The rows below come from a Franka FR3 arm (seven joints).
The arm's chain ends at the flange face. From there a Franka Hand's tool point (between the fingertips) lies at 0.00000 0.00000 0.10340 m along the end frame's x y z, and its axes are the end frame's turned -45 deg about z.
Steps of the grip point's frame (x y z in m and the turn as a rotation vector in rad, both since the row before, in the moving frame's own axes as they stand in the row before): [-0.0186, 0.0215, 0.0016, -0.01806, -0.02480, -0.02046]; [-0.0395, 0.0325, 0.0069, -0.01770, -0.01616, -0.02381]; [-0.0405, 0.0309, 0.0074, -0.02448, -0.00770, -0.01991]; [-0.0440, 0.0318, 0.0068, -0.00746, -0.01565, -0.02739]
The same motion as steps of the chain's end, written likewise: [0.0025, 0.0252, 0.0016, -0.03031, -0.00477, -0.02046]; [-0.0051, 0.0484, 0.0069, -0.02394, 0.00109, -0.02381]; [-0.0080, 0.0481, 0.0074, -0.02275, 0.01187, -0.01991]; [-0.0081, 0.0519, 0.0068, -0.01634, -0.00579, -0.02739]
